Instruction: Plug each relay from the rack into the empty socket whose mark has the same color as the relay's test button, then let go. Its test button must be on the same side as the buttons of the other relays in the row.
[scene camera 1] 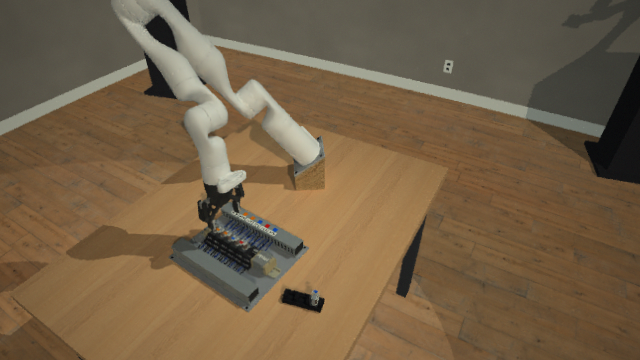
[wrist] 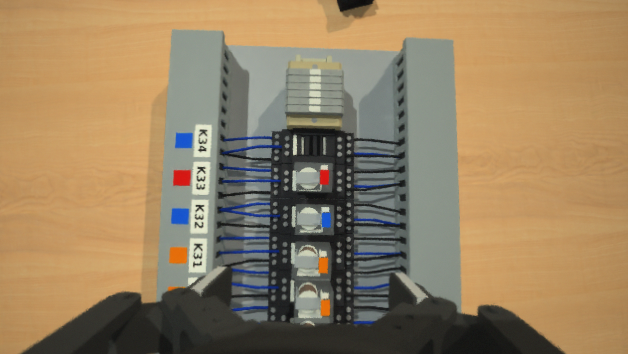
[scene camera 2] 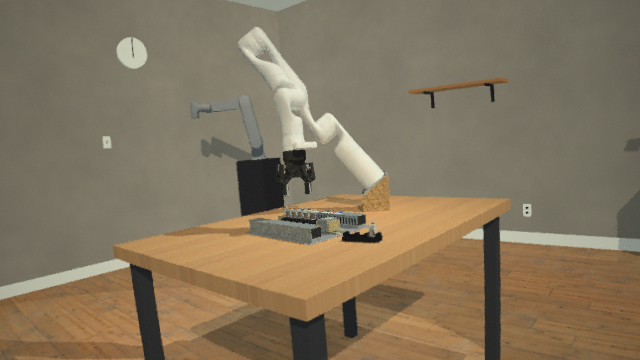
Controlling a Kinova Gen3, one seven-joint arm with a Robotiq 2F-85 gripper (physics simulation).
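Where they show: gripper, fingertip midpoint: (scene camera 1: pixel 225 220) (wrist: pixel 310 287) (scene camera 2: pixel 297 195); arm's base at its link origin: (scene camera 1: pixel 309 155) (scene camera 2: pixel 375 181).
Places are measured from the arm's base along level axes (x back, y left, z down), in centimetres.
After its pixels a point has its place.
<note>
My gripper (scene camera 1: pixel 225 218) @[x -38.1, y -12.7, z -0.3 cm] (scene camera 2: pixel 297 191) @[x -38.1, y -12.7, z -0.3 cm] (wrist: pixel 310 287) @[x -38.1, y -12.7, z -0.3 cm] is open and empty, above the relay row. In the wrist view, the socket (wrist: pixel 312 145) @[x -41.3, y -3.7, z 8.4 cm] at K34 is empty, beside a blue mark (wrist: pixel 183 140) @[x -31.3, y -0.7, z 6.6 cm]. Below it stand a relay with a red button (wrist: pixel 324 177) @[x -41.0, y -6.9, z 3.8 cm], one with a blue button (wrist: pixel 326 220) @[x -40.2, y -9.9, z 3.9 cm] and two with orange buttons (wrist: pixel 323 265) @[x -39.1, y -12.7, z 3.8 cm] (wrist: pixel 325 307) @[x -38.4, y -15.5, z 3.9 cm]. These buttons are on the right side. Another relay is partly hidden by the gripper. A relay with a blue button (scene camera 1: pixel 314 298) @[x -51.3, y 17.9, z 6.2 cm] (scene camera 2: pixel 372 230) @[x -51.4, y 18.2, z 7.6 cm] stands upright in the black rack (scene camera 1: pixel 295 298) @[x -51.0, y 12.7, z 8.7 cm] (scene camera 2: pixel 357 238) @[x -51.8, y 13.8, z 9.8 cm].
A beige and grey terminal block (scene camera 1: pixel 264 262) @[x -44.1, y 1.3, z 6.2 cm] (scene camera 2: pixel 328 224) @[x -45.5, y 1.9, z 7.5 cm] (wrist: pixel 315 90) @[x -42.7, y 0.2, z 6.3 cm] adjoins the K34 end of the row. Grey wire ducts (wrist: pixel 195 80) @[x -33.5, y 3.9, z 6.6 cm] (wrist: pixel 432 100) @[x -52.0, y -3.2, z 6.6 cm] flank the row, with wires running between. The arm's base block (scene camera 1: pixel 311 177) @[x -5.4, y 2.4, z 5.2 cm] (scene camera 2: pixel 377 196) @[x -5.3, y 2.5, z 5.2 cm] stands at the back of the table.
</note>
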